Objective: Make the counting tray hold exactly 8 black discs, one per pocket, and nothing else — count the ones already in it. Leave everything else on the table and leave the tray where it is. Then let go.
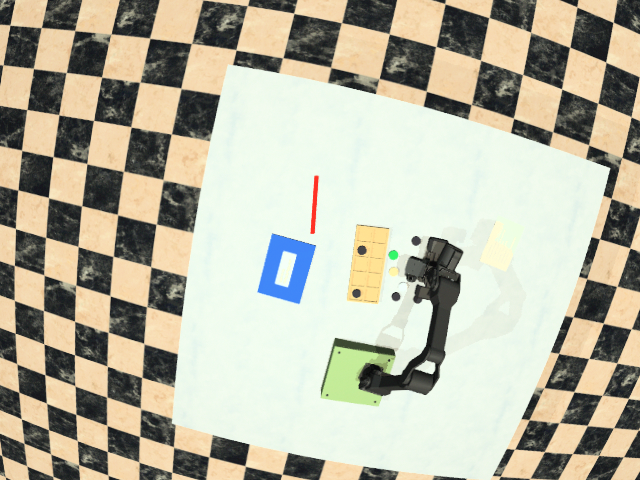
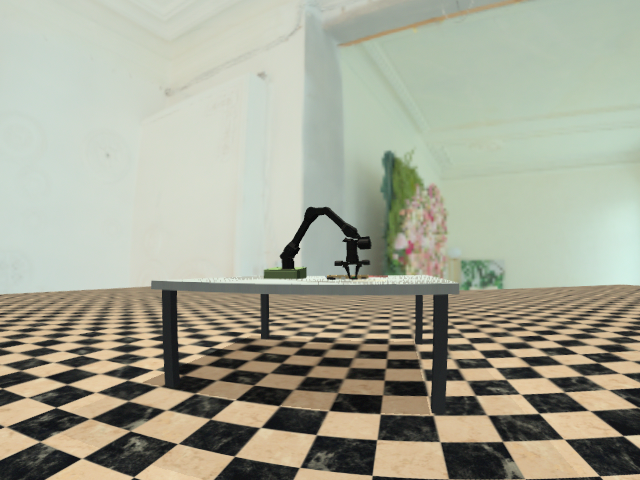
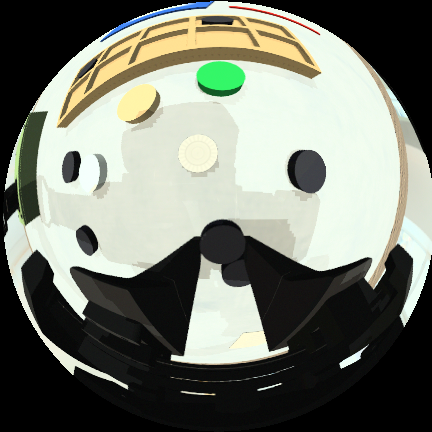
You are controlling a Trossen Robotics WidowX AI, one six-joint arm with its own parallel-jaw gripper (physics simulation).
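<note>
The tan counting tray has two rows of pockets. One black disc lies in a pocket toward one end and another black disc in an end pocket. My gripper is shut on a black disc, low at the table top beside the tray; whether the disc is lifted is unclear. A second black disc lies partly hidden behind it. Other loose black discs are one at right and two at left, the upper and the lower.
A green disc and a yellow disc lie near the tray. A white disc and a cream ribbed disc lie nearer me. A blue frame, red stick and pale pad are farther out.
</note>
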